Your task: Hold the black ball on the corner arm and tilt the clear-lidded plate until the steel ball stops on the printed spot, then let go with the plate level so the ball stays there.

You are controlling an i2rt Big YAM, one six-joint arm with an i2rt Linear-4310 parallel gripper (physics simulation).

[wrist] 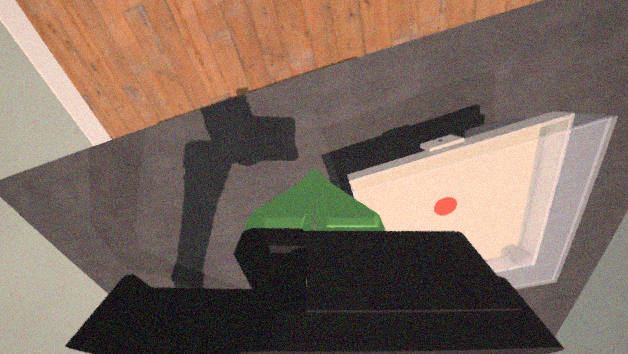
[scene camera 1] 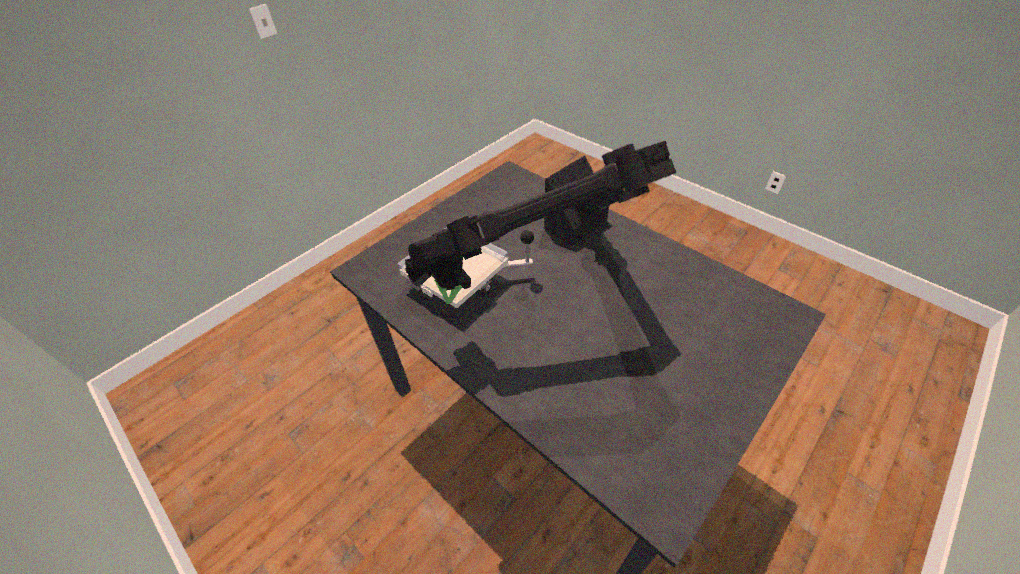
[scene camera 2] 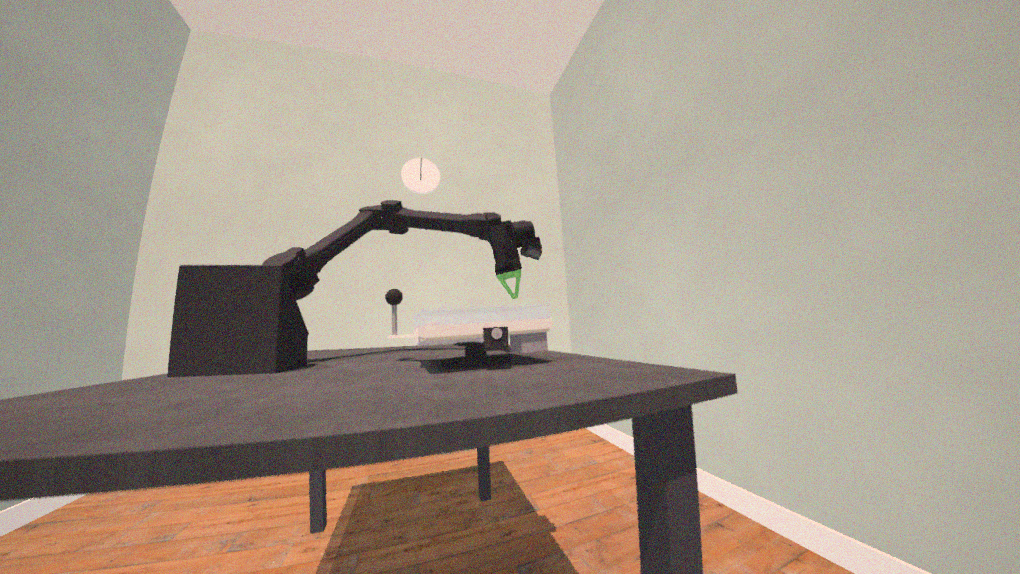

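The plate [scene camera 1: 485, 273] [scene camera 2: 456, 329] [wrist: 490, 165] has a cream floor and clear lid, and looks near level in the second scene view. Its printed red spot [wrist: 445, 206] shows in the wrist view. A faint grey rounded shape [wrist: 517, 253] lies by the lower right corner; I cannot tell for sure that it is the steel ball. The black ball [scene camera 1: 527, 237] [scene camera 2: 393, 296] stands on a post at the end of the white corner arm [scene camera 1: 519, 262] [scene camera 2: 403, 336]. My green-tipped gripper [scene camera 1: 448, 299] [scene camera 2: 514, 296] [wrist: 314, 176] is shut and empty, a little above the plate, away from the black ball.
The plate's dark support [scene camera 2: 475, 351] stands on the dark table [scene camera 1: 606, 428] [scene camera 2: 356, 406], near a table edge. The robot's block-shaped base [scene camera 2: 224, 321] stands beyond the black ball's side. My forearm passes above the table towards the plate.
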